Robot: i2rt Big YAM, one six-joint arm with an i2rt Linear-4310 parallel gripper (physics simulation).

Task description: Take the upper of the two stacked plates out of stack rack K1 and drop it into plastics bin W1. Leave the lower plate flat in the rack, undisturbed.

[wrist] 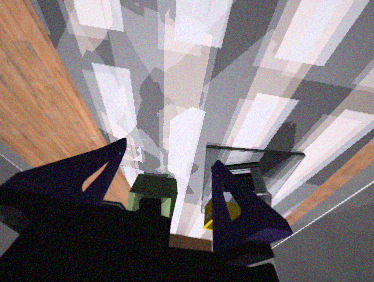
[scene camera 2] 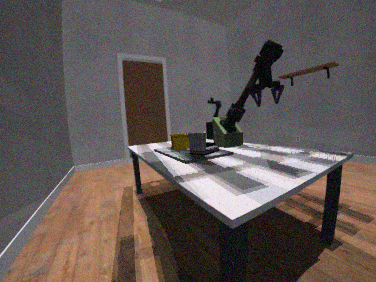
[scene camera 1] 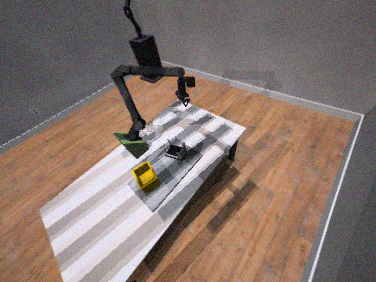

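Pixels of known places: gripper, fingertip midpoint: (wrist: 173, 153) (scene camera 2: 268, 105) (scene camera 1: 183, 103); arm's base, origin of the base link: (wrist: 150, 213) (scene camera 2: 227, 126) (scene camera 1: 132, 138).
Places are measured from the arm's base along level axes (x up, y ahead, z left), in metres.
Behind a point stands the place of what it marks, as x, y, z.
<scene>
Stack rack K1 (scene camera 1: 183, 151) {-0.068, 0.398, 0.153} (scene camera 2: 197, 142) {-0.063, 0.395, 0.164} (wrist: 261, 181) {-0.055, 0.379, 0.195} is a small grey holder with a dark inside. The two plates cannot be told apart in it at this size. Plastics bin W1 (scene camera 1: 149, 184) {-0.054, 0.376, -0.181} (scene camera 2: 179, 142) {-0.084, 0.358, -0.109} (wrist: 208, 220) {-0.048, 0.231, -0.126} is a yellow open-topped box near the rack; one finger partly covers it in the wrist view. My gripper (scene camera 1: 185, 102) {0.101, 0.190, 0.451} (scene camera 2: 267, 104) {0.101, 0.190, 0.451} (wrist: 173, 153) {0.101, 0.190, 0.451} is open and empty, with its dark purple fingers wide apart. It hangs high above the table, well away from the rack and the bin.
Rack and bin stand on a thin grey board (scene camera 1: 156, 202) {-0.131, 0.463, -0.233} (scene camera 2: 186, 159) {-0.131, 0.493, 0.205} on the striped table (scene camera 1: 65, 220) {-0.144, 0.017, -0.686} (scene camera 2: 235, 212) {-0.144, 0.648, 0.655}. The arm's green base (scene camera 1: 134, 147) {-0.017, 0.072, -0.049} (scene camera 2: 234, 139) {-0.096, -0.015, 0.049} (wrist: 162, 182) {-0.116, 0.023, 0.046} stands beside them. A dark box (scene camera 1: 144, 49) with a jointed stalk stands behind the arm.
</scene>
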